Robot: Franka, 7 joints.
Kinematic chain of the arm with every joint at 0, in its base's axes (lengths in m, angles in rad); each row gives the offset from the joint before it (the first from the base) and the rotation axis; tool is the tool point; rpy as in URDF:
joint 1: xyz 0 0 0.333 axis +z
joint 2: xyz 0 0 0 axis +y
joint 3: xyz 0 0 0.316 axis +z
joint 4: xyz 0.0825 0 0 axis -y
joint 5: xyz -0.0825 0 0.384 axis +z
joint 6: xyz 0 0 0 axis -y
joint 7: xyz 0.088 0 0 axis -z
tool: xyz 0 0 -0.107 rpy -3.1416 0 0
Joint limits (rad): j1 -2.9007..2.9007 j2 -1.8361..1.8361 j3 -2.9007..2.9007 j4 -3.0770..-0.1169 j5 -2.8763..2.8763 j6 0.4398..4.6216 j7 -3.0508..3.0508
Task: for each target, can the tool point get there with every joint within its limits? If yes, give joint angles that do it. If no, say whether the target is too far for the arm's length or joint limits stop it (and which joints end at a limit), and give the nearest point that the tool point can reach.
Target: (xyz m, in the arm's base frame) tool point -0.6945 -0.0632 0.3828
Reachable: yes | joints -0.5162 -0.6346 -2.3620 -1.4914 -0.3370 1.9852 1.4899
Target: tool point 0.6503 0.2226 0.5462
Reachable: yes | joints 0.0370 1.1849 0.5872 -0.4285 1.6429 0.7734 -1.5372
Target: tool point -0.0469 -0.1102 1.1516
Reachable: yes | joints -0.6201 -0.5372 -0.2042 -0.9664 1.0846 2.6593 1.9968
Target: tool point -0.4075 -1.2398 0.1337
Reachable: no: too far | nearest point -0.2648 -0.8057 0.2035 | short by 0.462 m
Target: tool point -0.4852 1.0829 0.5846
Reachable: no: too far | nearest point -0.3432 0.7659 0.5109 | short by 0.355 m
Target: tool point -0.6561 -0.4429 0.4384
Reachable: yes | joints 0.0630 -1.3268 -1.6103 -0.7269 -0.5588 1.7633 2.4383
